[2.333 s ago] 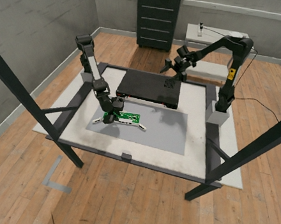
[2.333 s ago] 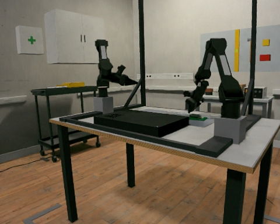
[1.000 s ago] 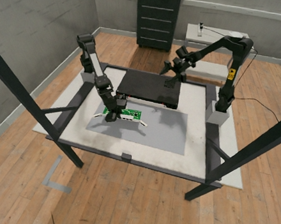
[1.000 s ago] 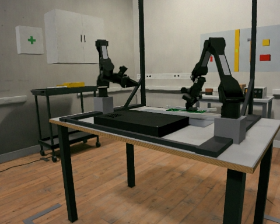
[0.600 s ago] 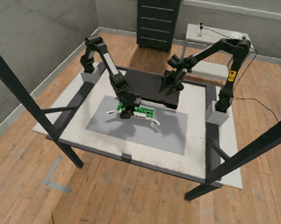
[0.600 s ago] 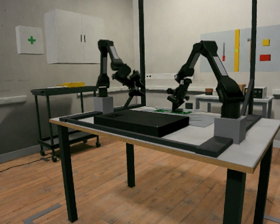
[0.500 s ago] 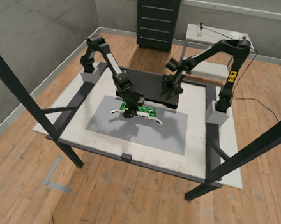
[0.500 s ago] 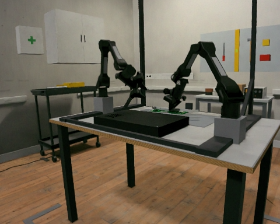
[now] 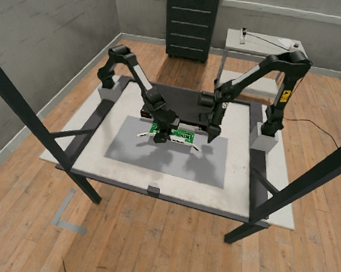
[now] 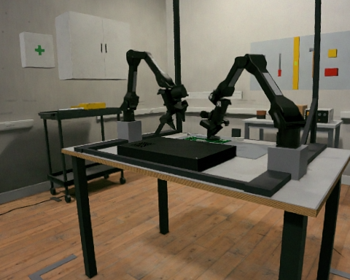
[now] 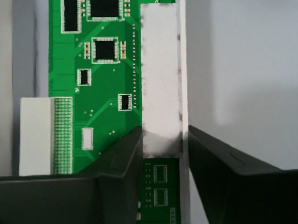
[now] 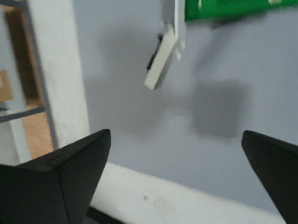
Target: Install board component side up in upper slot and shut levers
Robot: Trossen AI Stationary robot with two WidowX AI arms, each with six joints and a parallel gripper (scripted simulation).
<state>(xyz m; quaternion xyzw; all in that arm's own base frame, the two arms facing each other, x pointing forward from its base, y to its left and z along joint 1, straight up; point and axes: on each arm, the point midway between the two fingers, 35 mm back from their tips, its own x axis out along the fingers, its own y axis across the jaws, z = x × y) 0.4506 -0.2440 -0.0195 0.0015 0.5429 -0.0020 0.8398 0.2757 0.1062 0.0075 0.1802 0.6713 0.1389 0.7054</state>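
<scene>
Right now my left hand is 3 cm past the grey mat, 2 cm to the left of it and 8 cm above it. From my left hand the other things lie so: dark frame rail (45 cm ahead, 4 cm to the left, 6 cm below); black enclosure (24 cm ahead, 2 cm to the left, 4 cm below); green board (1 cm to the right, 3 cm below).
</scene>
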